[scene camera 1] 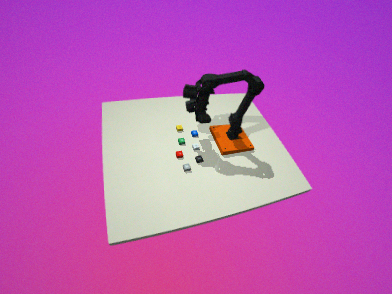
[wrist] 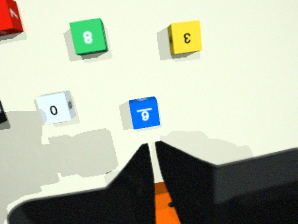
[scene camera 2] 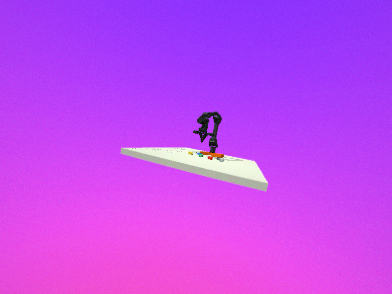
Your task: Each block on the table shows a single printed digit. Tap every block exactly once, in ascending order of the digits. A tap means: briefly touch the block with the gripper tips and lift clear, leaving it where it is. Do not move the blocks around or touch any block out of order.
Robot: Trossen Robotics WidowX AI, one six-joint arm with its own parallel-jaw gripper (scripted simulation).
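Note:
Gripper shut, holding nothing. White block and yellow block visible.

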